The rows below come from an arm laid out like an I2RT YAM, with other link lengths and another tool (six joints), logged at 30 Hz.
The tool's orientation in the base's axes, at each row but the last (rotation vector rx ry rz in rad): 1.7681, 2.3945, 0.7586; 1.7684, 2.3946, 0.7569; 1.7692, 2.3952, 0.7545; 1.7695, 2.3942, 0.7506; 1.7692, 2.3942, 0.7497; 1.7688, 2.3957, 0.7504; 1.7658, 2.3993, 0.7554; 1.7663, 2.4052, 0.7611
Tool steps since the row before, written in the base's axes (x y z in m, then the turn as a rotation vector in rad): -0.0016, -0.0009, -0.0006, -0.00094, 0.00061, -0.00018; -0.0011, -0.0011, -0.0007, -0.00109, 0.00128, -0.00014; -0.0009, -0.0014, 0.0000, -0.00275, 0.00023, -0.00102; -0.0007, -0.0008, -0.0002, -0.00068, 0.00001, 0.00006; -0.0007, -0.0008, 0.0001, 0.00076, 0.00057, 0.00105; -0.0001, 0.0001, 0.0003, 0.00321, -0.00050, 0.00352; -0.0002, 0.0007, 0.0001, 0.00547, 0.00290, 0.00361; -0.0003, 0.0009, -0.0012, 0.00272, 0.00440, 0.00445
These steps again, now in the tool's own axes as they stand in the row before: -0.0004, -0.0019, -0.0003, 0.00083, -0.00077, 0.00005; -0.0008, -0.0015, -0.0001, 0.00150, -0.00074, 0.00019; -0.0010, -0.0011, -0.0008, 0.00090, -0.00280, 0.00005; -0.0005, -0.0009, -0.0003, 0.00025, -0.00057, -0.00028; -0.0005, -0.0007, -0.0006, 0.00050, 0.00124, -0.00047; 0.0002, 0.0001, -0.0003, -0.00074, 0.00420, -0.00218; 0.0007, 0.0000, 0.0001, 0.00162, 0.00697, -0.00033; 0.0006, -0.0006, 0.0013, 0.00412, 0.00524, -0.00146
